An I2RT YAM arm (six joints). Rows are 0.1 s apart.
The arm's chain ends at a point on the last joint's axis. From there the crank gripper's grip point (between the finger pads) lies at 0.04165 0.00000 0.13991 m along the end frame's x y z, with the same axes.
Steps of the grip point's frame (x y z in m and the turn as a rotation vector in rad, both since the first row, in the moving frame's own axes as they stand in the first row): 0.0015, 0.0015, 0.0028, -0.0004, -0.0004, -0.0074; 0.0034, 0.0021, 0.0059, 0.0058, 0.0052, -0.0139; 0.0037, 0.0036, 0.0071, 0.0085, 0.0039, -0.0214; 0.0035, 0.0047, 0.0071, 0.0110, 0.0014, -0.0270; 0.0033, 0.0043, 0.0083, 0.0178, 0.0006, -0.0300; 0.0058, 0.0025, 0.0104, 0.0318, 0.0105, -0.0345
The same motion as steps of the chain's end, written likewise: 0.0016, 0.0018, 0.0028, -0.0004, -0.0004, -0.0074; 0.0027, 0.0035, 0.0061, 0.0058, 0.0052, -0.0139; 0.0032, 0.0057, 0.0073, 0.0085, 0.0039, -0.0214; 0.0033, 0.0074, 0.0072, 0.0110, 0.0014, -0.0270; 0.0033, 0.0080, 0.0084, 0.0178, 0.0006, -0.0300; 0.0044, 0.0084, 0.0109, 0.0318, 0.0105, -0.0345
